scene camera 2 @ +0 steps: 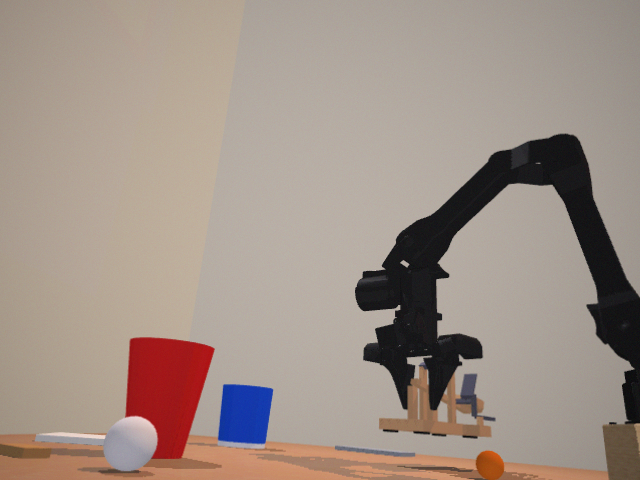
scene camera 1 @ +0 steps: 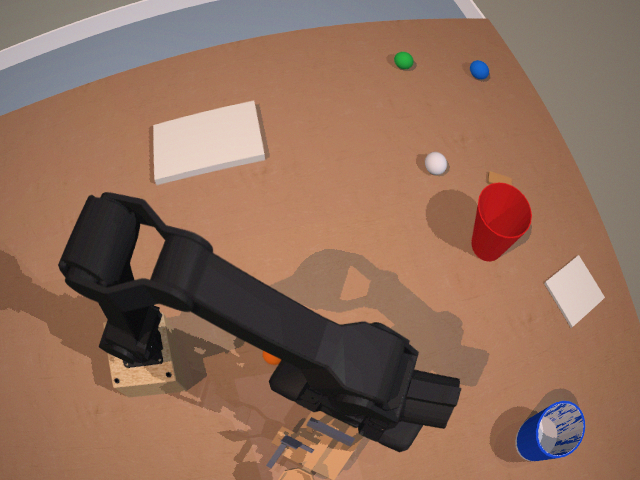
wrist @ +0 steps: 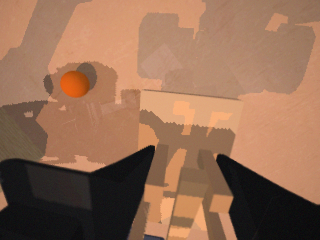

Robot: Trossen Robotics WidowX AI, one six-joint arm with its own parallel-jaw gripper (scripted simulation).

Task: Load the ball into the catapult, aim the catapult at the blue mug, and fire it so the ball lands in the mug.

My gripper shows in scene camera 2, in scene camera 1 (345, 412) and in the wrist view. A red cup shows in scene camera 2 and in scene camera 1; in the wrist view it is out of frame. One and the same spot on the red cup: (scene camera 1: 503, 215) is (scene camera 2: 127, 404). The same spot on my gripper: (wrist: 45, 194) is (scene camera 2: 432, 361).
